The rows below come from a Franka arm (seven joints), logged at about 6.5 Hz.
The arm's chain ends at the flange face. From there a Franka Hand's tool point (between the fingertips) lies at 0.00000 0.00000 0.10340 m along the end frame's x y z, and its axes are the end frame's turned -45 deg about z.
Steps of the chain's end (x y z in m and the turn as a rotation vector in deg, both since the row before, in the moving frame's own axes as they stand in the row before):
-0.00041, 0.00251, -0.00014, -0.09, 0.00, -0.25
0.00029, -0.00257, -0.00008, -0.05, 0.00, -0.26
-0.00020, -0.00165, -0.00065, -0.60, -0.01, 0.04
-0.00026, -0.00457, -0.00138, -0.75, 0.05, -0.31
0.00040, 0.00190, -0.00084, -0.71, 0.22, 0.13
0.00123, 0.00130, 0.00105, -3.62, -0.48, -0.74
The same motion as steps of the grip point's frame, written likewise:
-0.00218, 0.00160, -0.00014, -0.06, -0.06, -0.25
0.00196, -0.00155, -0.00008, -0.04, -0.04, -0.26
0.00025, -0.00056, -0.00066, -0.42, -0.43, 0.04
0.00216, -0.00239, -0.00139, -0.57, -0.49, -0.31
-0.00169, 0.00281, -0.00085, -0.66, -0.35, 0.13
-0.00525, 0.00583, 0.00084, -2.22, -2.90, -0.74

